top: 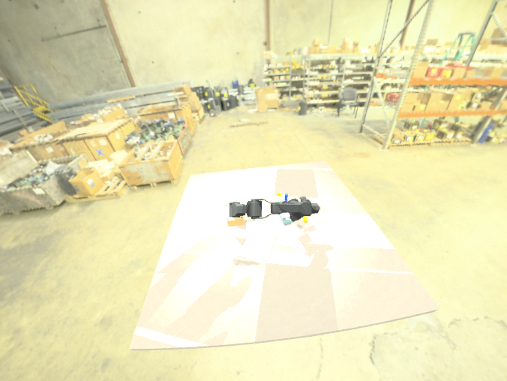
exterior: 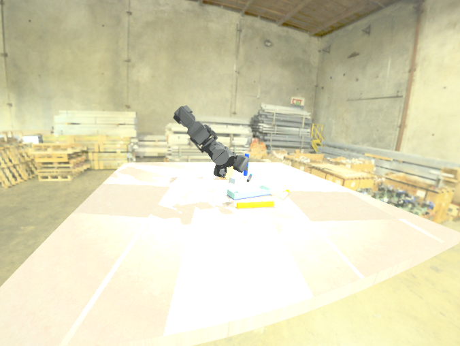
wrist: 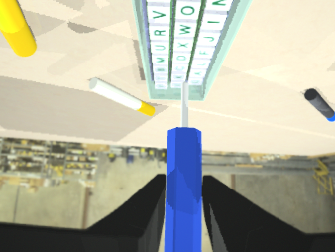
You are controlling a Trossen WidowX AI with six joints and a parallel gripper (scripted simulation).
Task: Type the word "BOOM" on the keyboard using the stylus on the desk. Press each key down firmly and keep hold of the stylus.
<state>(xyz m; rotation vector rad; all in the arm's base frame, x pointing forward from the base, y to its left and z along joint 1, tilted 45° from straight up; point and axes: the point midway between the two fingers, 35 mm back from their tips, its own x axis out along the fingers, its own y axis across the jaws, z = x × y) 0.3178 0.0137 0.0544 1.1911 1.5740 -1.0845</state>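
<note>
The yellow marker is 12 cm ahead of my gripper tip and 11 cm below it. From my gripper tip the other things lie so: thin white tip 5 cm below; yellow-and-white pen 2 cm ahead, 20 cm to the left, 11 cm below; blue stylus 1 cm below.
</note>
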